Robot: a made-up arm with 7 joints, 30 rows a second.
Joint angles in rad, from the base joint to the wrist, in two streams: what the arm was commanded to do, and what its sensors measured. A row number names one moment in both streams.
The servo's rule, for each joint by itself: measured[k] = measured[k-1] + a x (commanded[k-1-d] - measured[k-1]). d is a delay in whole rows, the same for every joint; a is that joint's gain. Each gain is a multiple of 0.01, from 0.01 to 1. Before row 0 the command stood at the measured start. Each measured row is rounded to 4 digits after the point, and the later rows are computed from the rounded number. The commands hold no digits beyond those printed.
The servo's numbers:
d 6
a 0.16 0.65 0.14 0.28 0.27 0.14 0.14
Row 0, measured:
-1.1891 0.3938 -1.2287 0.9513 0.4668 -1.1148 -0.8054
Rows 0 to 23, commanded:
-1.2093 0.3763 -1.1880 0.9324 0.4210 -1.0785 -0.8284
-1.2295 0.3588 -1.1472 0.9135 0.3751 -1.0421 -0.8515
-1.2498 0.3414 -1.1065 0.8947 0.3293 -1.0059 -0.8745
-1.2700 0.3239 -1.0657 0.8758 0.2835 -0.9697 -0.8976
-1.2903 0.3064 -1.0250 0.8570 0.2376 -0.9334 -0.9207
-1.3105 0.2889 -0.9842 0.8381 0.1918 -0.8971 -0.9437
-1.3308 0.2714 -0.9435 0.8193 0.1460 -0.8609 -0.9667
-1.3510 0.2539 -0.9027 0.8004 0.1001 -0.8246 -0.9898
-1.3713 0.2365 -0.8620 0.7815 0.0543 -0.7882 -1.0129
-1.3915 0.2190 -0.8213 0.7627 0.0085 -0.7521 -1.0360
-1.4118 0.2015 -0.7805 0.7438 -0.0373 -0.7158 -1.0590
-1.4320 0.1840 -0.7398 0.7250 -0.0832 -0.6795 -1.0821
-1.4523 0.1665 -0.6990 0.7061 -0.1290 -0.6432 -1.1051
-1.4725 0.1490 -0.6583 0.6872 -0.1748 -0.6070 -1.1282
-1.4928 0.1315 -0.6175 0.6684 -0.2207 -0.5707 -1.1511
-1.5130 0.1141 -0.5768 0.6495 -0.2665 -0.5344 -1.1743
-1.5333 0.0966 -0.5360 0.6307 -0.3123 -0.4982 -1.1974
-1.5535 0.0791 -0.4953 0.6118 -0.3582 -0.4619 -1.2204
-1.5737 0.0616 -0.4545 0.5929 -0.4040 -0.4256 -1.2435
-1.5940 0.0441 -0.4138 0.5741 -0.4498 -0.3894 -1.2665
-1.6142 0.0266 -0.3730 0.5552 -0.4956 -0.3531 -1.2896
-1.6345 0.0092 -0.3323 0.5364 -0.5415 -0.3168 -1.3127
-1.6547 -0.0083 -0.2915 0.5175 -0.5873 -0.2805 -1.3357
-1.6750 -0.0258 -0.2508 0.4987 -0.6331 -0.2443 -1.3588
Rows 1 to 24, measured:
-1.1891 0.3938 -1.2287 0.9513 0.4668 -1.1148 -0.8054
-1.1891 0.3938 -1.2287 0.9513 0.4668 -1.1148 -0.8054
-1.1891 0.3938 -1.2287 0.9513 0.4668 -1.1148 -0.8054
-1.1891 0.3938 -1.2287 0.9513 0.4668 -1.1148 -0.8054
-1.1891 0.3938 -1.2287 0.9513 0.4668 -1.1148 -0.8054
-1.1891 0.3938 -1.2287 0.9513 0.4668 -1.1148 -0.8054
-1.1923 0.3824 -1.2230 0.9460 0.4544 -1.1097 -0.8086
-1.1983 0.3671 -1.2124 0.9369 0.4330 -1.1002 -0.8146
-1.2065 0.3504 -1.1976 0.9251 0.4050 -1.0870 -0.8230
-1.2167 0.3332 -1.1791 0.9113 0.3722 -1.0706 -0.8334
-1.2285 0.3158 -1.1575 0.8961 0.3359 -1.0514 -0.8456
-1.2416 0.2983 -1.1332 0.8799 0.2970 -1.0298 -0.8593
-1.2559 0.2808 -1.1066 0.8629 0.2562 -1.0062 -0.8743
-1.2711 0.2633 -1.0781 0.8454 0.2141 -0.9808 -0.8905
-1.2871 0.2459 -1.0478 0.8275 0.1710 -0.9538 -0.9076
-1.3038 0.2284 -1.0161 0.8094 0.1271 -0.9256 -0.9256
-1.3211 0.2109 -0.9831 0.7910 0.0827 -0.8962 -0.9443
-1.3388 0.1934 -0.9490 0.7725 0.0379 -0.8659 -0.9636
-1.3570 0.1759 -0.9140 0.7539 -0.0072 -0.8347 -0.9834
-1.3755 0.1584 -0.8782 0.7352 -0.0525 -0.8028 -1.0037
-1.3943 0.1409 -0.8417 0.7165 -0.0979 -0.7703 -1.0243
-1.4133 0.1235 -0.8046 0.6977 -0.1434 -0.7373 -1.0453
-1.4325 0.1060 -0.7670 0.6789 -0.1890 -0.7038 -1.0666
-1.4519 0.0885 -0.7290 0.6601 -0.2347 -0.6699 -1.0881

